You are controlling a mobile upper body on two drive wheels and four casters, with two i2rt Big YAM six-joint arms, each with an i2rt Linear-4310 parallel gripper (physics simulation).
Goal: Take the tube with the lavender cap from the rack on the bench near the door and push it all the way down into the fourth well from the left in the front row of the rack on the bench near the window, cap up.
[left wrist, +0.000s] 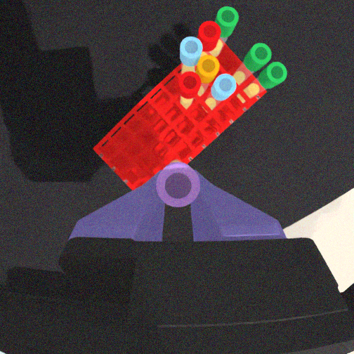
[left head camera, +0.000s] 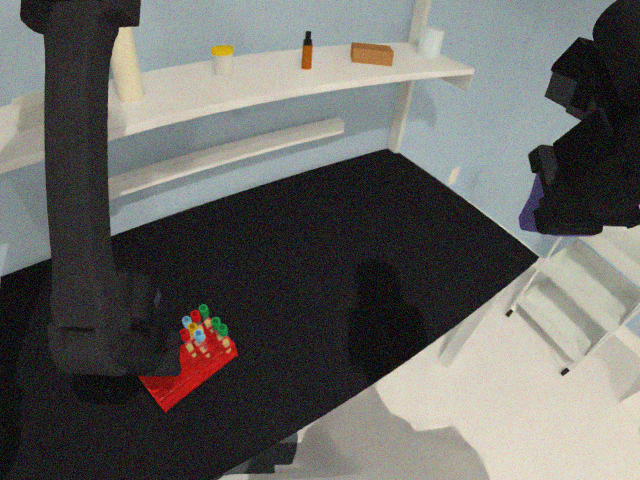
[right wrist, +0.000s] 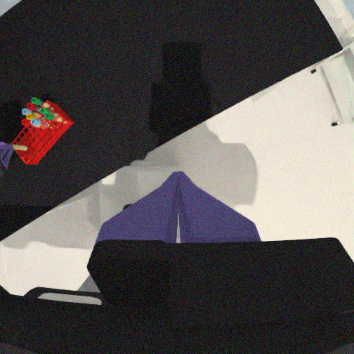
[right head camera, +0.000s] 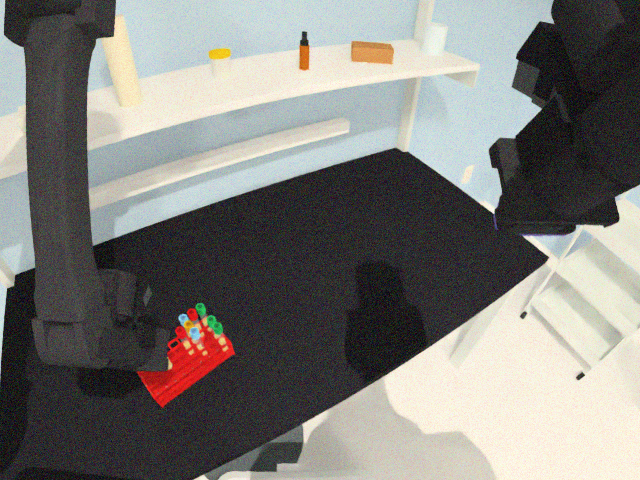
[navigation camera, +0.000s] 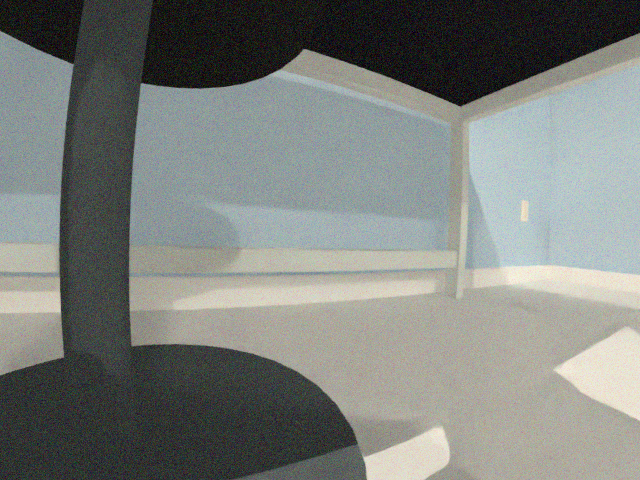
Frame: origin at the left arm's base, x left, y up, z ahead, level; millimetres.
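Where they show: left gripper, fingertip midpoint: [left head camera: 166,355] [right head camera: 159,351]; right gripper, fingertip midpoint: [left head camera: 521,223] [right head camera: 496,222].
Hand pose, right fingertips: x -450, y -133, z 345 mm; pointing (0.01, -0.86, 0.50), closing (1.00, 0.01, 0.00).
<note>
Things, the pixels of their centre, and the offset from my right fingertips. "spot": a spot on its surface instead. Level surfaces: height alone.
- red rack at the middle of its body: [left head camera: 187,363] [right head camera: 185,360] dy -487, dx +451, dz +107 mm
- black bench at its surface level: dy -515 mm
- wall shelf at its surface level: dy -58 mm
- brown box at a spot on its surface: [left head camera: 372,54] spot: dy -31, dx +6, dz +726 mm
The tube with the lavender cap [left wrist: 160,186] is in my left gripper [left wrist: 177,177], cap toward the left wrist camera. Its pale body [right wrist: 21,148] shows in the right wrist view, where its lower end overlaps the near end of a red rack [left head camera: 193,379] [right head camera: 186,377] [left wrist: 112,157] [right wrist: 44,145]. I cannot tell its exact height over the rack. In the left wrist view the cap overlaps the rack's lower long edge. The left arm hides part of the rack in both head views. My right gripper [right wrist: 177,179] is shut and empty, off to the right, beyond the bench edge.
Several tubes with green, red, light blue and yellow caps stand at the rack's far end. The rack is on a black bench [left head camera: 310,232] [right head camera: 310,232]. A wall shelf [left head camera: 258,85] with bottles and a brown box [left head camera: 372,54] is behind. A white step stool [left head camera: 573,304] stands at the right.
</note>
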